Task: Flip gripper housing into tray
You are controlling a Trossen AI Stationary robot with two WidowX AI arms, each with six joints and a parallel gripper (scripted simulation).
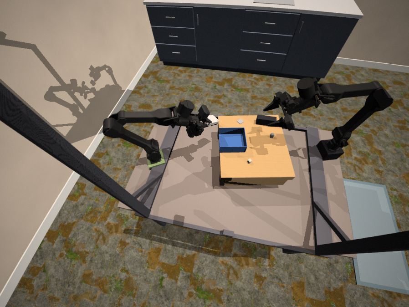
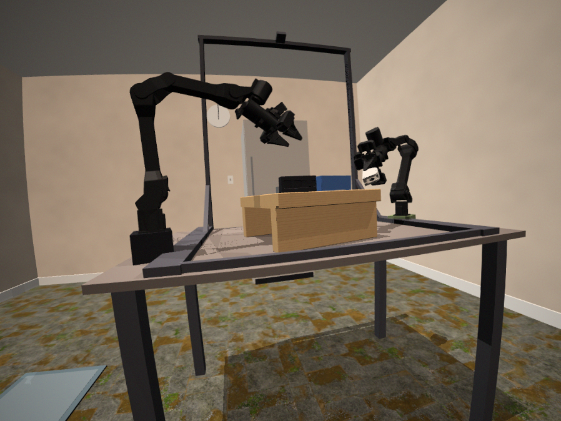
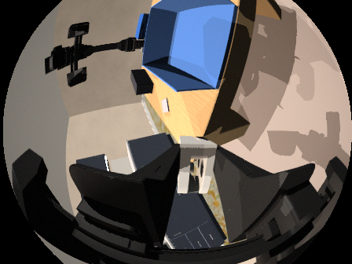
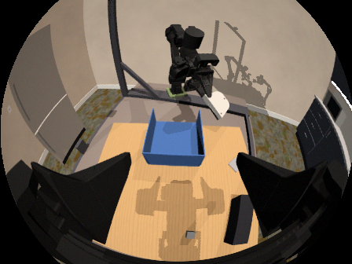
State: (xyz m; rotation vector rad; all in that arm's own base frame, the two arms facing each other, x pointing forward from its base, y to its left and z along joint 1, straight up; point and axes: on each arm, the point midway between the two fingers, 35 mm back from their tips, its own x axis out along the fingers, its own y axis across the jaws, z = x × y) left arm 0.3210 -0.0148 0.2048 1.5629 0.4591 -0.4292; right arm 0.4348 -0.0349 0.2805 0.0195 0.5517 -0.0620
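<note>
Right now the white gripper housing is 4 cm ahead of my left hand, 4 cm to the right of it and 2 cm below it. From my left hand the other things lie so: wooden block 9 cm behind, 25 cm to the right, 14 cm below; blue tray 9 cm behind, 16 cm to the right, 6 cm below; flat grey plate 7 cm ahead, 21 cm to the right, 8 cm below.
</note>
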